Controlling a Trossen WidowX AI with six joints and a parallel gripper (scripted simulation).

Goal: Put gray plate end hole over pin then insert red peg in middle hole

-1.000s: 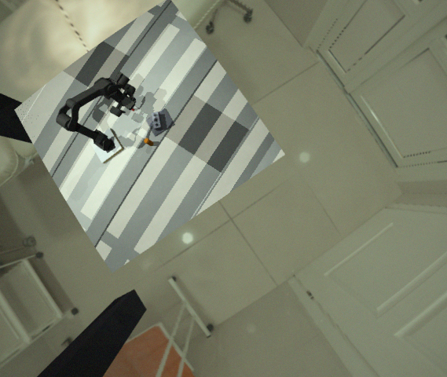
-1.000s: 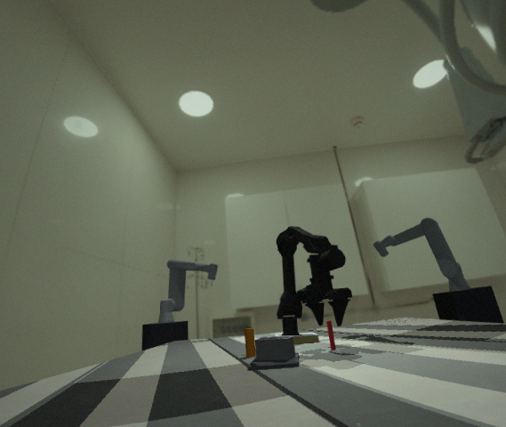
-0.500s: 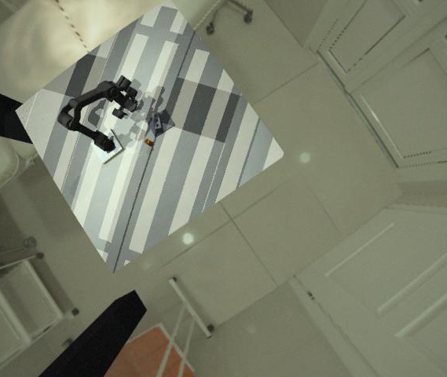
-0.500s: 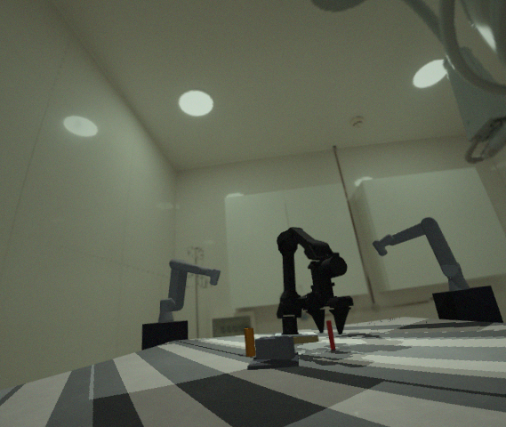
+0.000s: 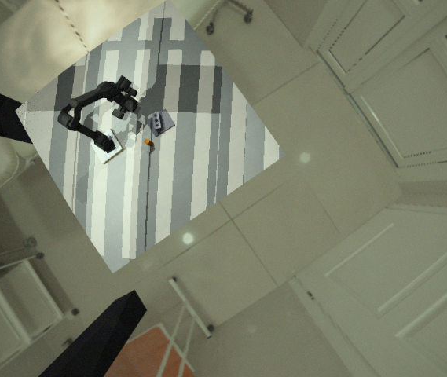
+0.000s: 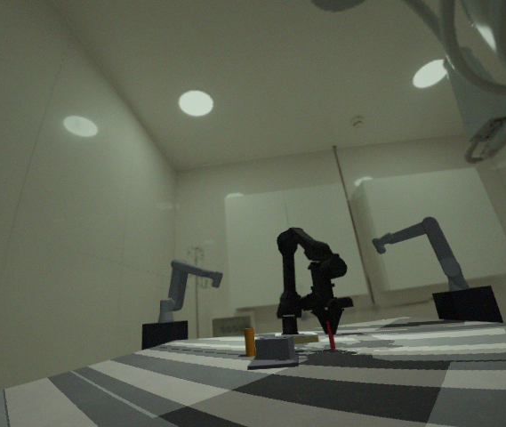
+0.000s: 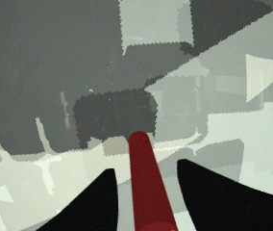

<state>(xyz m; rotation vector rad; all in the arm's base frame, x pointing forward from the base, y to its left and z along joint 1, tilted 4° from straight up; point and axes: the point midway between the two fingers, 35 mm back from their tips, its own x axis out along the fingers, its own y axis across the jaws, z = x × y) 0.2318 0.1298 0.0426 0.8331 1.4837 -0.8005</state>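
Right now my gripper tip is 10 cm short of the gray plate and 16 cm to the left of it. Also, from my gripper tip: base 11 cm ahead, 14 cm to the right, 3 cm below; orange cylinder 25 cm to the right; red peg right at my gripper tip.
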